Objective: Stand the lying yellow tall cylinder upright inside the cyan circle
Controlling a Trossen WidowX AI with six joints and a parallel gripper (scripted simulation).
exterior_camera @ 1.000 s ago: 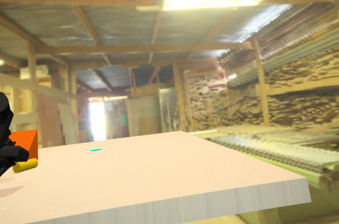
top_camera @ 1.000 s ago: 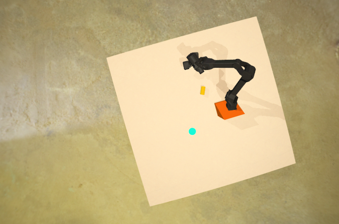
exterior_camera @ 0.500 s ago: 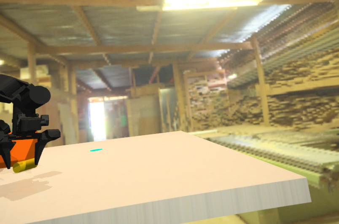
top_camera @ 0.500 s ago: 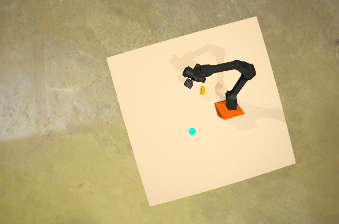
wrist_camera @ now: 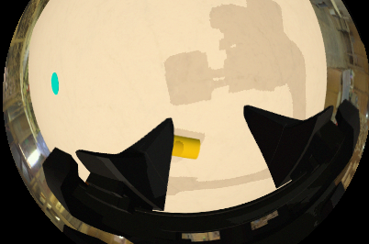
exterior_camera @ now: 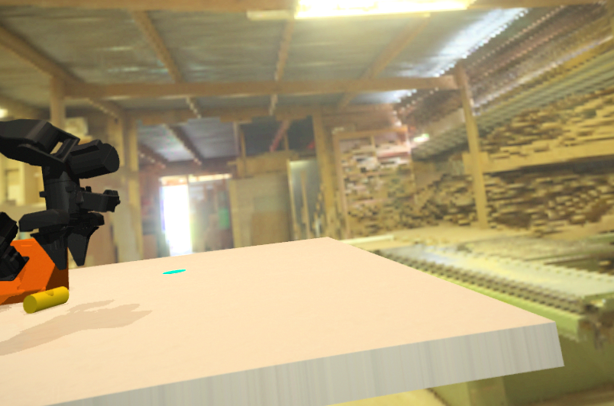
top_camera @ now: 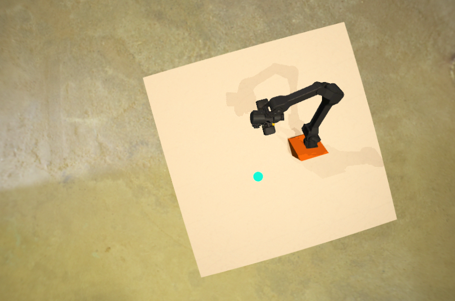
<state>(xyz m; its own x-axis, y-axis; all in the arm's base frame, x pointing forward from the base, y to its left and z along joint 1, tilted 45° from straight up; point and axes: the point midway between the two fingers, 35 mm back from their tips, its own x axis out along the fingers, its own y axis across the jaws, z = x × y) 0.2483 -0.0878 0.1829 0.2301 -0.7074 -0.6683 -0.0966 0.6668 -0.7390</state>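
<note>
Right now the yellow cylinder is 70 mm behind my gripper tip, 60 mm below it and 40 mm to the left of it. From my gripper tip the other things lie so: cyan circle: 360 mm to the left, 70 mm below, 60 mm ahead.
</note>
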